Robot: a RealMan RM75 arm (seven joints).
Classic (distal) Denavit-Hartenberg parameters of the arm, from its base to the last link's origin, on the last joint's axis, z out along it. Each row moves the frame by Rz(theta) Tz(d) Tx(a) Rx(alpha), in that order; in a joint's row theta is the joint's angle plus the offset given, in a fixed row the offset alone. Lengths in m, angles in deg.
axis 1: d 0.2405  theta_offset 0  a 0  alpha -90
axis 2: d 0  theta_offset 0  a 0  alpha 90
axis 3: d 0.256  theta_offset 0  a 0  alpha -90
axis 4: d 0  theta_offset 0  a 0  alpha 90
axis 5: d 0.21  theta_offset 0  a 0  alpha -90
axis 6: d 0  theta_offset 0  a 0  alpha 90
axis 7: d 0.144  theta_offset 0  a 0  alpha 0
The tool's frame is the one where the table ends.
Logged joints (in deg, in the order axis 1, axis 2, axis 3, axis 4, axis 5, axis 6, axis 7), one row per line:
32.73, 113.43, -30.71, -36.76, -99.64, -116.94, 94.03
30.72, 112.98, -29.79, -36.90, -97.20, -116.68, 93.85
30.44, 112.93, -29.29, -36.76, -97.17, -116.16, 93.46
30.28, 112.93, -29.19, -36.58, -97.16, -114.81, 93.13
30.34, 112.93, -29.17, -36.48, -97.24, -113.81, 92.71
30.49, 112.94, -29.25, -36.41, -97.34, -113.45, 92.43
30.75, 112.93, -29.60, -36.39, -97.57, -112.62, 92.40
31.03, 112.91, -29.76, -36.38, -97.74, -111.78, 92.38
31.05, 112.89, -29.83, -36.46, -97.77, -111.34, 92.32
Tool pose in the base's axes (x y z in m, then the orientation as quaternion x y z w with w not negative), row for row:
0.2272, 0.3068, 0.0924, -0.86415, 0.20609, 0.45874, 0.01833
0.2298, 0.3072, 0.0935, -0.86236, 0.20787, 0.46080, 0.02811
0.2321, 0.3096, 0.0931, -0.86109, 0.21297, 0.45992, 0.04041
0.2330, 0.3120, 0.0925, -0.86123, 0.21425, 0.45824, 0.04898
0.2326, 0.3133, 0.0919, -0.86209, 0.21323, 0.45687, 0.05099
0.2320, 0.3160, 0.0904, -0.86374, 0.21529, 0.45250, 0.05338
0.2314, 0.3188, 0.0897, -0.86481, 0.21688, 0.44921, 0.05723
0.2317, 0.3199, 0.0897, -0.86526, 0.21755, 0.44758, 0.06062
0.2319, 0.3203, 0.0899, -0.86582, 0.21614, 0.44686, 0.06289
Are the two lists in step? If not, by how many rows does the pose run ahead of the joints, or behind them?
The pose runs 1 row ahead of the joints: the pose in row i belongs to the joints in row i + 1.
